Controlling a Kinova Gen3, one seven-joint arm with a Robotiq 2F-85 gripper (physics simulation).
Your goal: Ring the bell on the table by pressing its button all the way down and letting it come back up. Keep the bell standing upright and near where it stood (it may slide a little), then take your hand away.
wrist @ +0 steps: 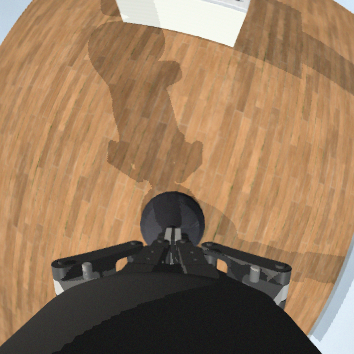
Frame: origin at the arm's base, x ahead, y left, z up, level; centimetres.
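Seen in the pictures: gripper, fingertip midpoint: point(172, 237).
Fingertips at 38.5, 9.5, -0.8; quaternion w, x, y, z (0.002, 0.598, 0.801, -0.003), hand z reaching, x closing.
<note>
A point is followed by its place in that frame, as x, y, z.
The bell point(172, 207) @(36.1, 8.6, -3.1) shows as a dark round dome on the table, low in the middle of the wrist view. My gripper point(172, 237) @(38.5, 9.5, -0.8) is shut and empty. Its closed fingertips lie over the lower middle of the dome and hide its button. Whether the tips touch the button cannot be told. The lower edge of the bell is hidden behind the fingers.
The wooden table top point(240, 165) @(28.4, 16.0, -7.0) carries the arm's shadow, which reaches up to the bell. A white block-shaped base point(187, 22) @(8.8, 2.3, -4.7) stands at the top edge of the view. The table's edge curves along the lower right.
</note>
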